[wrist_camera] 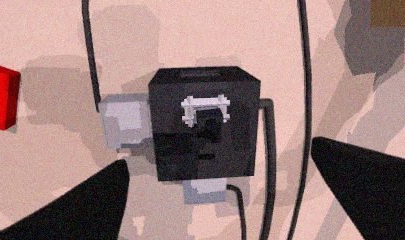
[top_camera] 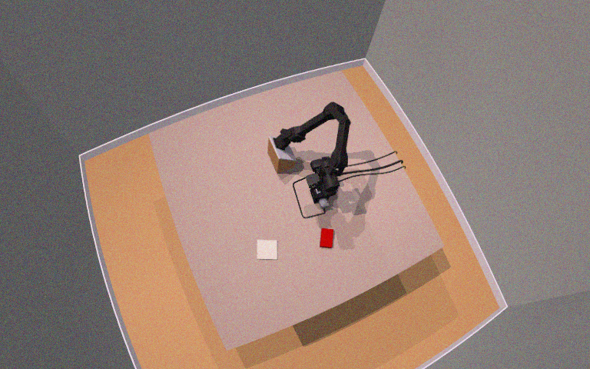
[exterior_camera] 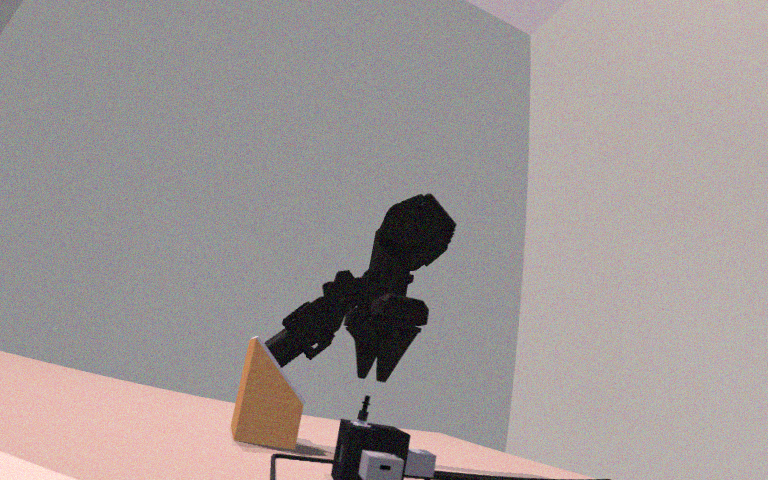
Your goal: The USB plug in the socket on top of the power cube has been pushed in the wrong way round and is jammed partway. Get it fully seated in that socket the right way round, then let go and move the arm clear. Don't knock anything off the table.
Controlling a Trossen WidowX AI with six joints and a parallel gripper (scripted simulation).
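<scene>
Right now the USB plug is 4 cm below my gripper tip. Also, from my gripper tip: red block: 24 cm ahead, 12 cm below, 2 cm to the right; then USB socket: 7 cm below; then white block: 32 cm to the right, 21 cm ahead, 13 cm below.
</scene>
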